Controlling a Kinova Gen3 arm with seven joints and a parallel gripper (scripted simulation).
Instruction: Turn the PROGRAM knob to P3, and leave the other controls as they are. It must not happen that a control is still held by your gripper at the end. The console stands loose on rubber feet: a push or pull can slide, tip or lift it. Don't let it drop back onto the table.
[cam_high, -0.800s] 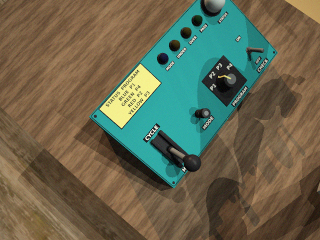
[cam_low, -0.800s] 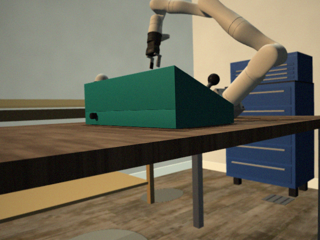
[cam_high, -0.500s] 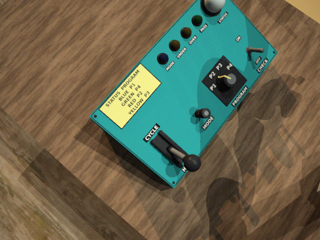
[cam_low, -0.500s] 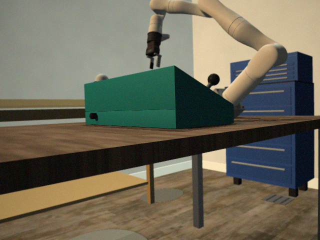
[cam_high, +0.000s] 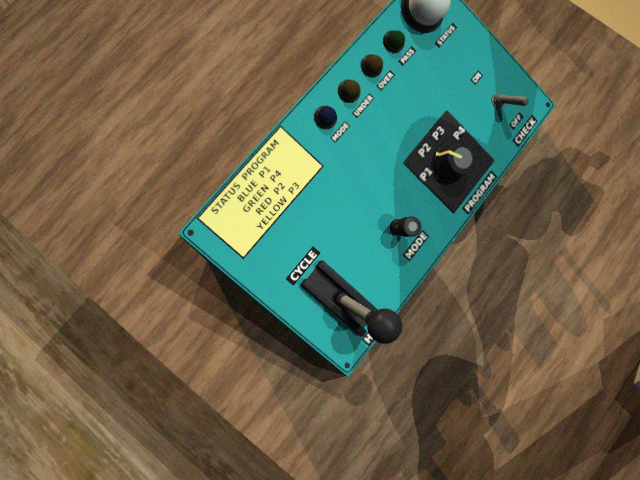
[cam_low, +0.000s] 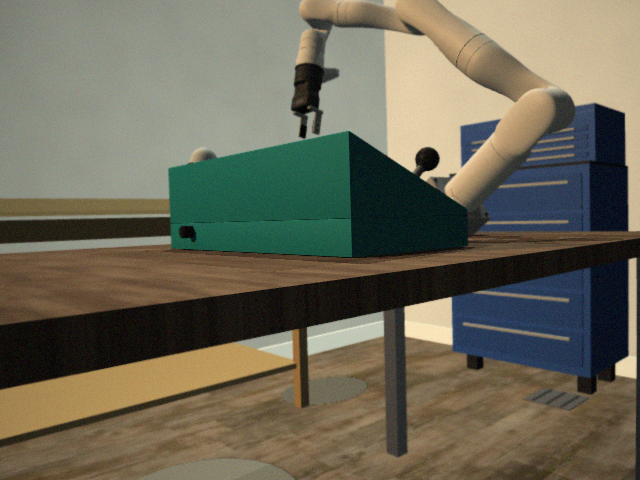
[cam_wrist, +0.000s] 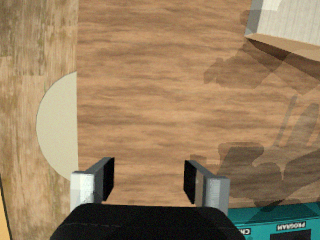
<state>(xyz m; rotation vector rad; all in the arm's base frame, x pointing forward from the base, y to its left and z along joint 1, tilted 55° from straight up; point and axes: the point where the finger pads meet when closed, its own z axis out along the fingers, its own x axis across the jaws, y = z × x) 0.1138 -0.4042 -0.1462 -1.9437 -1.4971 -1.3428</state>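
Right now my hand is 550 mm to the right of the cycle lever, 250 mm short of it and 180 mm above it. The rest, counted from my hand: mode button 430 mm to the left, 270 mm ahead, 180 mm below; check toggle 270 mm ahead, 190 mm to the left, 190 mm below; teal console 370 mm to the left, 310 mm ahead, 210 mm below.
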